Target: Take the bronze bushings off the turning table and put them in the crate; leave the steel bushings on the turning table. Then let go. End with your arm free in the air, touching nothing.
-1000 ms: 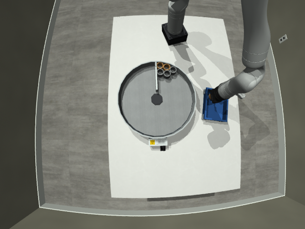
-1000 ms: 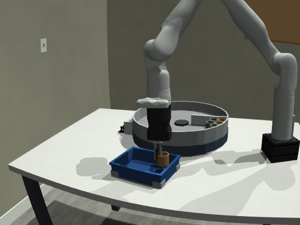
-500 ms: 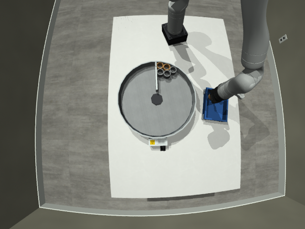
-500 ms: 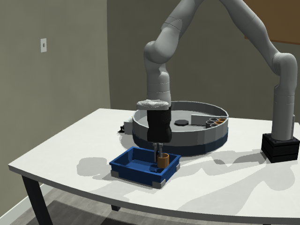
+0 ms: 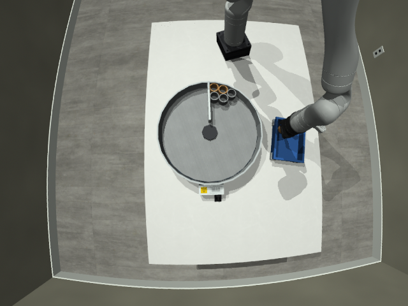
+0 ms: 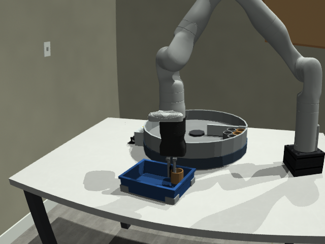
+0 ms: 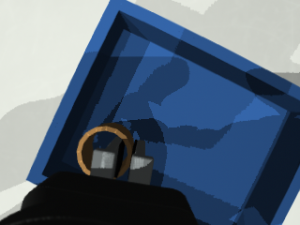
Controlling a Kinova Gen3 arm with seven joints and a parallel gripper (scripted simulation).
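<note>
The blue crate lies 4 cm ahead of my hand, 3 cm below it and 1 cm to the left of it. The rest, counted from my hand: round turning table (33 cm to the right, 5 cm behind).
</note>
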